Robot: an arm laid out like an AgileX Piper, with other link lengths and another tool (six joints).
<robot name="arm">
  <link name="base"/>
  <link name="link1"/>
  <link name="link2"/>
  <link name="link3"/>
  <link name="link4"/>
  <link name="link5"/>
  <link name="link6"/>
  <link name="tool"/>
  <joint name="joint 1" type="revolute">
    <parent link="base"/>
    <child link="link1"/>
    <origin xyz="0 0 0.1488" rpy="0 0 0"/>
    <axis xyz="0 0 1"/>
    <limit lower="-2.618" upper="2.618"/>
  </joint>
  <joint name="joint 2" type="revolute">
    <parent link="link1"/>
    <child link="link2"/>
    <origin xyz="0 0 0" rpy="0 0 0"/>
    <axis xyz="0 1 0"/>
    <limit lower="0" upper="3.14"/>
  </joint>
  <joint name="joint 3" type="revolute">
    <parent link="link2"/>
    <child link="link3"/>
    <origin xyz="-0.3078 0 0.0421" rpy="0 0 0"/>
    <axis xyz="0 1 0"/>
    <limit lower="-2.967" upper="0"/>
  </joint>
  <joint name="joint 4" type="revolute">
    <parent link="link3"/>
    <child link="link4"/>
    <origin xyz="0.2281 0 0.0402" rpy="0 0 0"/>
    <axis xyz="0.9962 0 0.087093"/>
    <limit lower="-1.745" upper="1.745"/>
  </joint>
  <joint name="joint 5" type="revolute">
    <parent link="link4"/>
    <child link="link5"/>
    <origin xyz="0 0 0" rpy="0 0 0"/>
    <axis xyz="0 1 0"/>
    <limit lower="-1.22" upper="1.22"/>
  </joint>
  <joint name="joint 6" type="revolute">
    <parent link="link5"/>
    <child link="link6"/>
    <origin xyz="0.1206 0 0.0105" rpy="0 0 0"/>
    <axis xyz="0.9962 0 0.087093"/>
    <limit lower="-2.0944" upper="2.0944"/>
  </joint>
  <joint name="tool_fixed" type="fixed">
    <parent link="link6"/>
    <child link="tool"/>
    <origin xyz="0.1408 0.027 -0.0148" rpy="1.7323 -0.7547 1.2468"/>
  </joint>
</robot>
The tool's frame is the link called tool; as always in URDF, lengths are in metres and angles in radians.
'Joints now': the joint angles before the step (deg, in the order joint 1, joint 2, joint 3, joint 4, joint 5, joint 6). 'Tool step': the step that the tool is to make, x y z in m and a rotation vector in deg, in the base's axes. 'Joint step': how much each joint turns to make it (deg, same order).
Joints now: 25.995, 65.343, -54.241, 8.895, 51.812, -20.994
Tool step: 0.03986, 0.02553, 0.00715, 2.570, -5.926, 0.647
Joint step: 1.837, 4.317, -1.284, 0.003, -9.557, -0.342
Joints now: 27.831, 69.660, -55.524, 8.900, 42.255, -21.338
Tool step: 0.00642, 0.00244, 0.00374, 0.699, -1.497, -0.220
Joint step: 0.001, 0.070, -0.001, -0.001, -1.734, -0.058
